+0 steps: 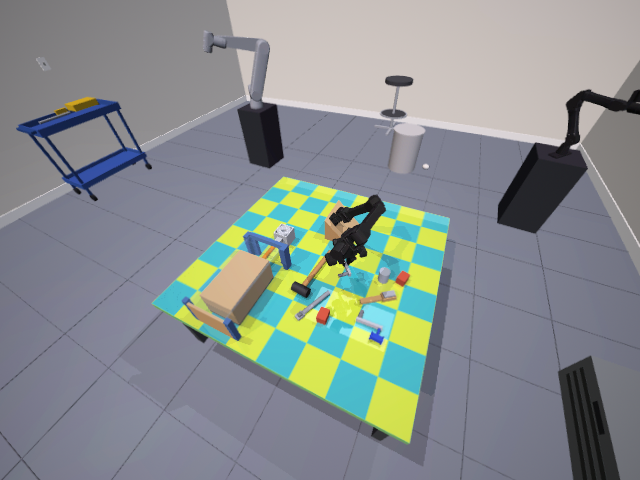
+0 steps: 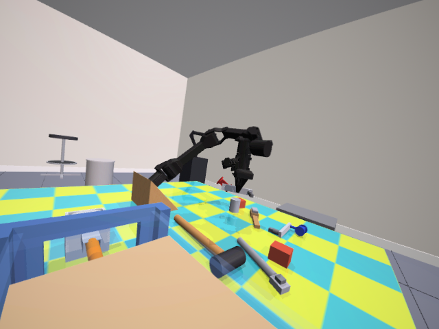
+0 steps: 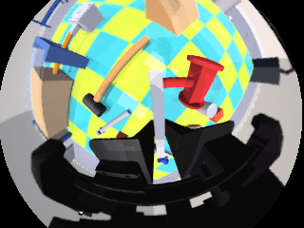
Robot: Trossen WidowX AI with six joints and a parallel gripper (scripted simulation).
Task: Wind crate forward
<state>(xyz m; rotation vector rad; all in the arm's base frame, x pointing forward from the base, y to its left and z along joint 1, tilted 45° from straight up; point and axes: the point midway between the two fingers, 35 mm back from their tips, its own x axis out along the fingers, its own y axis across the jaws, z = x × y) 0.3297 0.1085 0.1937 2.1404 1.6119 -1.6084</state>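
My gripper tip is now 2 cm past the winch handle and 1 cm below it. Round my gripper tip: brush (19 cm to the left, 14 cm below, 1 cm behind); red grip (6 cm behind, 1 cm to the right, 1 cm above); grey winch (46 cm to the right, 15 cm behind, 13 cm below).
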